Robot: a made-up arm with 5 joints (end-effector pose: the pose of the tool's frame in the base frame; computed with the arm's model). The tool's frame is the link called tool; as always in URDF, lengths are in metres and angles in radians. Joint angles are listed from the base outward.
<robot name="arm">
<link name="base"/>
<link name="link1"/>
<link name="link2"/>
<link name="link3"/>
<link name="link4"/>
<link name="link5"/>
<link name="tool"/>
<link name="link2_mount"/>
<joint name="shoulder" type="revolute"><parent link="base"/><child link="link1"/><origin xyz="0.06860 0.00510 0.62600" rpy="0.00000 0.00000 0.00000"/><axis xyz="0 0 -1"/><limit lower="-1.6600" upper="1.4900" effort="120" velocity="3"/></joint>
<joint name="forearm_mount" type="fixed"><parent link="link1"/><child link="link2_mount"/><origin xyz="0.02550 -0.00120 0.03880" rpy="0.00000 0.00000 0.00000"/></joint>
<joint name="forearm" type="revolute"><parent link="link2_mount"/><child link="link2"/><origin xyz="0.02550 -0.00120 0.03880" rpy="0.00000 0.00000 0.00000"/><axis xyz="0 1 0"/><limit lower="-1.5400" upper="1.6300" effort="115" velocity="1.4"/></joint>
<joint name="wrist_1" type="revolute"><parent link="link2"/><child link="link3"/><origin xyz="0.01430 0.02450 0.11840" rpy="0.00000 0.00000 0.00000"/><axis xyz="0 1 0"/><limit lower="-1.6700" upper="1.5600" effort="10" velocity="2.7"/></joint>
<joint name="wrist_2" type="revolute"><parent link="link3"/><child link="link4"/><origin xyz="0.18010 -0.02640 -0.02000" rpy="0.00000 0.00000 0.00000"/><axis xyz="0 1 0"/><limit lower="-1.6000" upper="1.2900" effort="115" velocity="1"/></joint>
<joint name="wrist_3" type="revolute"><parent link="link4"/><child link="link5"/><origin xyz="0.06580 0.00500 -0.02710" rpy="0.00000 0.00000 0.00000"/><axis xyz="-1 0 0"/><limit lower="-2.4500" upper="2.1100" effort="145" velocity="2.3"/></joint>
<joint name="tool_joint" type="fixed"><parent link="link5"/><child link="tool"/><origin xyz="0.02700 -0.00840 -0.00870" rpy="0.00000 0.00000 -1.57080"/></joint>
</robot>
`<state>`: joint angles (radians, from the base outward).
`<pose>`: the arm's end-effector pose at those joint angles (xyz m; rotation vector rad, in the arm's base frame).
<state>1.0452 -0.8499 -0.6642 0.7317 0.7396</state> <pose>0.1025 -0.0760 1.0168 -0.6844 -1.2783 -2.5801</pose>
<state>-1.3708 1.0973 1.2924 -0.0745 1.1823</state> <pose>0.0666 -0.0576 0.5835 -1.9866 -0.3743 1.2103</pose>
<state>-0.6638 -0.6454 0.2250 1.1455 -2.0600</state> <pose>0.2288 0.1461 0.7777 0.4966 2.1256 -1.2856</pose>
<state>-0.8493 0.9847 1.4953 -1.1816 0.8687</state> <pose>0.0790 -0.0003 0.5659 -1.3717 -0.2608 -0.0370</pose>
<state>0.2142 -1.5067 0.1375 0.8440 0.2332</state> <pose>0.1512 -0.0226 0.9153 0.1738 -0.6345 -1.7913</pose>
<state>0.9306 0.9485 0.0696 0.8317 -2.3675</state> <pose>0.1875 -0.1331 0.5154 -0.9943 -1.0567 1.0266</pose>
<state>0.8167 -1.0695 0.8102 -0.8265 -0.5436</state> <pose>0.2115 -0.1500 0.8639 0.9892 -0.9422 -1.7838</pose>
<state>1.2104 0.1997 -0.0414 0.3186 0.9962</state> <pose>0.1760 -0.3116 0.7041 -1.3351 0.3269 -2.2155</pose>
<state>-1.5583 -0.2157 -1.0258 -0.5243 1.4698</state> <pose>0.0789 0.1230 1.0811 1.3994 -1.0530 -1.2779</pose>
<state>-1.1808 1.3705 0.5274 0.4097 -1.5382</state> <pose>0.0618 0.0125 0.5043 -1.6833 1.1517 -1.9410</pose>
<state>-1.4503 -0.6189 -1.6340 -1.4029 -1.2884</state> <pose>0.0375 -0.1960 0.9478 -2.1695 0.5660 -1.6839</pose>
